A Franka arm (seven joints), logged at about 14 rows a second.
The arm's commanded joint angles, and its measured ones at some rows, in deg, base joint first. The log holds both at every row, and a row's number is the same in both.
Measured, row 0:
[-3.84, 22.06, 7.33, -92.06, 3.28, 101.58, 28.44]
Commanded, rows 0 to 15:
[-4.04, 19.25, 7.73, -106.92, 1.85, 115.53, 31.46]
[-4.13, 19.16, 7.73, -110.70, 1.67, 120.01, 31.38]
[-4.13, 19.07, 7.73, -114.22, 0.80, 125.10, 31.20]
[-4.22, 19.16, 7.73, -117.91, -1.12, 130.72, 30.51]
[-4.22, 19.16, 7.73, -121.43, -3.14, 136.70, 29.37]
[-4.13, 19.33, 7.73, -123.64, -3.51, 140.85, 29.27]
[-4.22, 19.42, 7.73, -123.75, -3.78, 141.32, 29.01]
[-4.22, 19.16, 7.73, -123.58, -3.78, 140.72, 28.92]
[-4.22, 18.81, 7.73, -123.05, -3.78, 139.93, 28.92]
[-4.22, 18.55, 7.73, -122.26, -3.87, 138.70, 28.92]
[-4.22, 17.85, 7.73, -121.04, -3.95, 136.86, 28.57]
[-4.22, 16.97, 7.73, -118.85, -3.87, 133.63, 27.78]
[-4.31, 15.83, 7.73, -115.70, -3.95, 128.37, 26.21]
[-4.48, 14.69, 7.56, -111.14, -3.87, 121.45, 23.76]
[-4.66, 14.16, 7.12, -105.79, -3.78, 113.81, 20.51]
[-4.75, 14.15, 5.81, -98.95, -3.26, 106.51, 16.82]
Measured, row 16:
[-3.90, 15.53, 6.99, -109.77, -3.63, 119.19, 23.11]
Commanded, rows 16 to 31:
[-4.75, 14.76, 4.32, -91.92, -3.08, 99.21, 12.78]
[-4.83, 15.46, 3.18, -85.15, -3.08, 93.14, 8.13]
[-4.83, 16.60, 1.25, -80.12, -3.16, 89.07, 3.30]
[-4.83, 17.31, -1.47, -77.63, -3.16, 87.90, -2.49]
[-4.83, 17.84, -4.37, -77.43, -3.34, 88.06, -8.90]
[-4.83, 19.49, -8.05, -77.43, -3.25, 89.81, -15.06]
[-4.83, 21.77, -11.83, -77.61, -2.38, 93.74, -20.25]
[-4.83, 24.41, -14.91, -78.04, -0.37, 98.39, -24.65]
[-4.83, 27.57, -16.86, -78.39, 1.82, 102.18, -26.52]
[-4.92, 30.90, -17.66, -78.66, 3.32, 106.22, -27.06]
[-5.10, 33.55, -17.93, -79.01, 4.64, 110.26, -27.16]
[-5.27, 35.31, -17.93, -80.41, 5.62, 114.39, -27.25]
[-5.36, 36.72, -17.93, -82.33, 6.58, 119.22, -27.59]
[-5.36, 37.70, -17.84, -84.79, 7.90, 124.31, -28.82]
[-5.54, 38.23, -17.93, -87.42, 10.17, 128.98, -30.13]
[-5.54, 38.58, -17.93, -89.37, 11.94, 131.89, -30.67]
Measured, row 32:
[-5.54, 40.34, -17.60, -84.64, 8.54, 126.86, -27.56]
